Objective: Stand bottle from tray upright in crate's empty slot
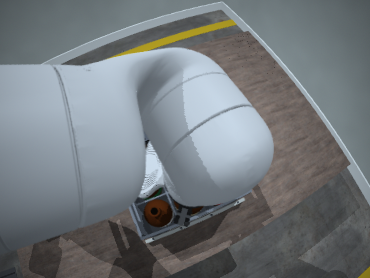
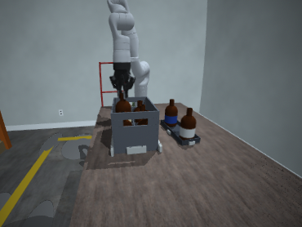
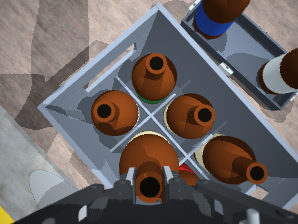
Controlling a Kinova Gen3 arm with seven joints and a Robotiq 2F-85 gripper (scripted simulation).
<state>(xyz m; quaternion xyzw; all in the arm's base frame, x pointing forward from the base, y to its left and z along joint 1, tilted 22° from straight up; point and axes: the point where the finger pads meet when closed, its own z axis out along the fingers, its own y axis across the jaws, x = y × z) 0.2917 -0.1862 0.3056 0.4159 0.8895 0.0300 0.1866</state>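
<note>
Now: hand 70 mm above the cream-label bottle. Also, from my hand: grey crate: 130 mm below, 40 mm to the left, 10 mm ahead; blue-label bottle: 290 mm to the left, 130 mm below, 50 mm behind; white-label bottle: 280 mm to the left, 130 mm below, 130 mm ahead.
</note>
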